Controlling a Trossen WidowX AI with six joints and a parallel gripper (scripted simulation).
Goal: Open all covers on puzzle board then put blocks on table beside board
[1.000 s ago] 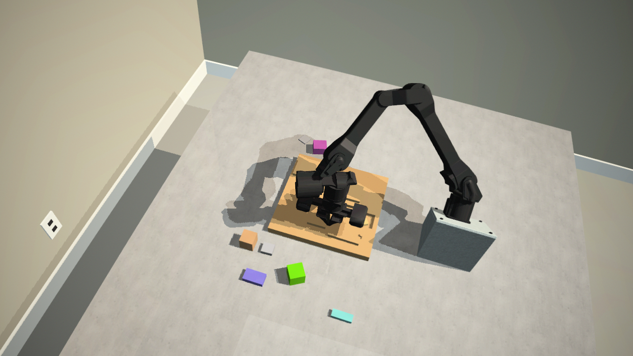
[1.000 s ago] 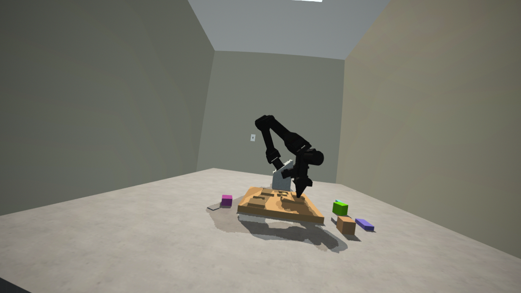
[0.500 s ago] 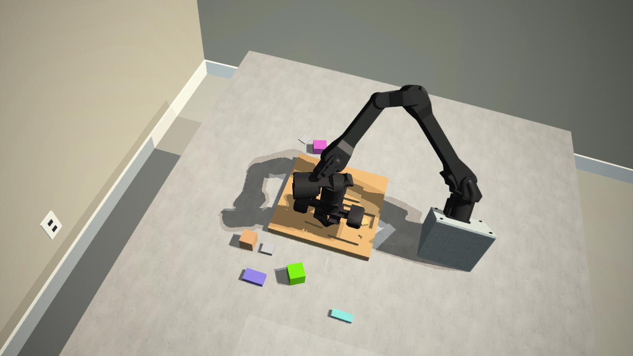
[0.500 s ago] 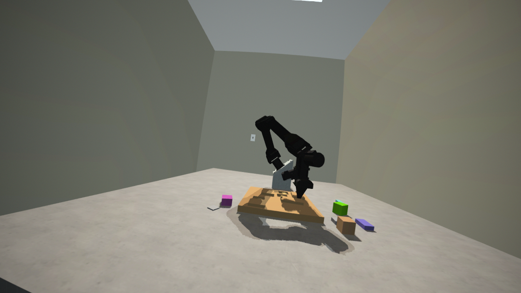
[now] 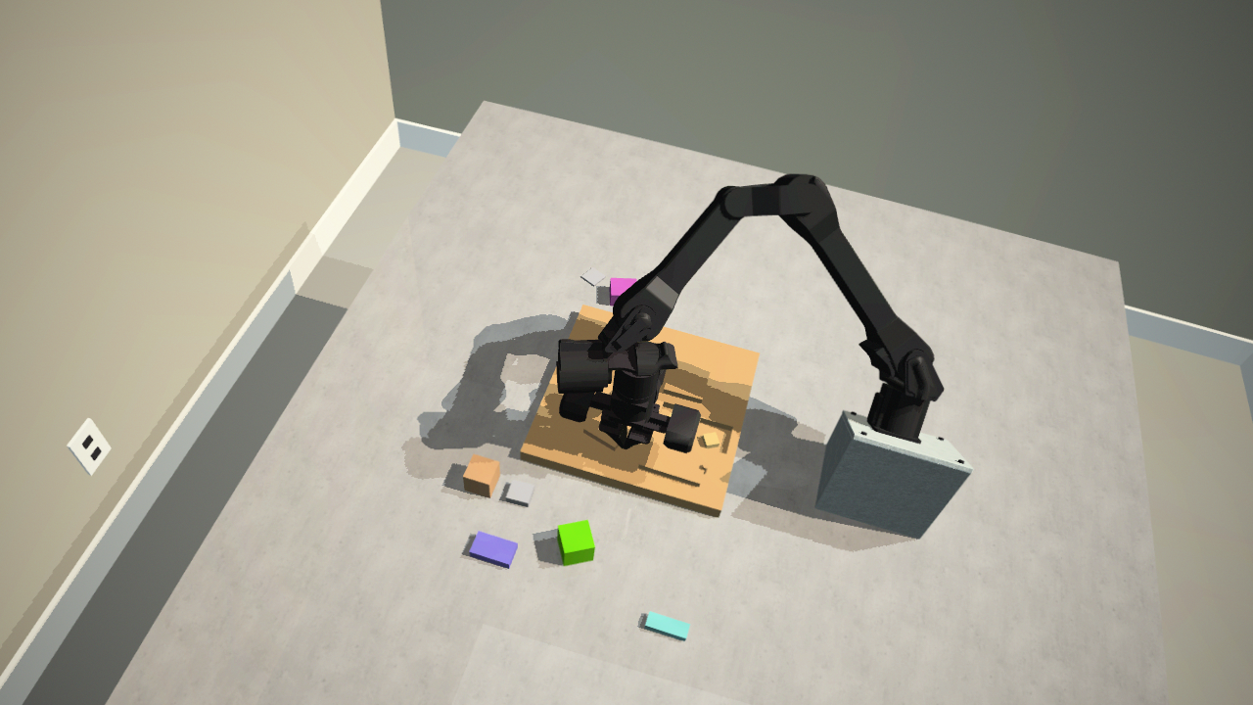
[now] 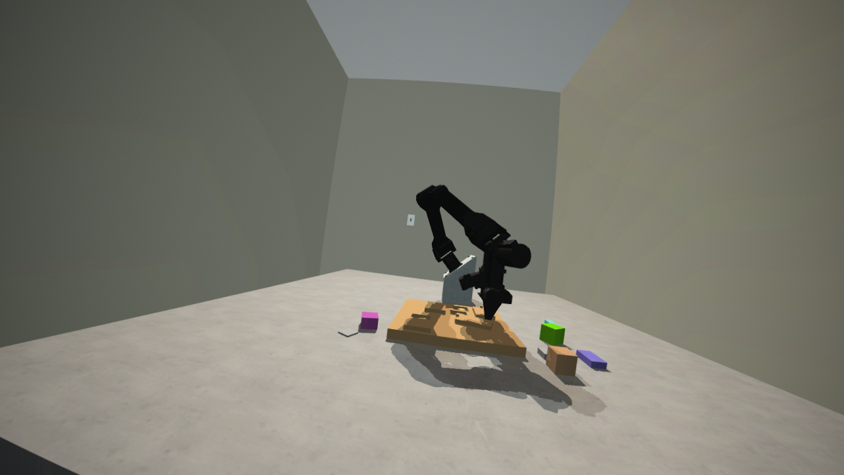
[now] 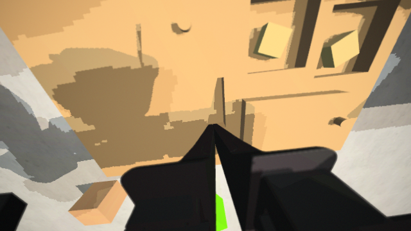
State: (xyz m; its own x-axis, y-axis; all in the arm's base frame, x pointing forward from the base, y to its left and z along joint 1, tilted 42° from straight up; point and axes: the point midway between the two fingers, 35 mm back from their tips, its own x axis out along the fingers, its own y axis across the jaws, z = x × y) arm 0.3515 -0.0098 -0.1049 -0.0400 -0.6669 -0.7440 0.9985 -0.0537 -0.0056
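The grey block is 120 mm ahead of my gripper tip, 110 mm to the left of it and 20 mm below it. From my gripper tip the other things lie so: orange block: 180 mm ahead, 100 mm to the left, 10 mm below; purple block: 200 mm to the left, 130 mm ahead, 20 mm below; green block: 160 mm to the left, 30 mm ahead.
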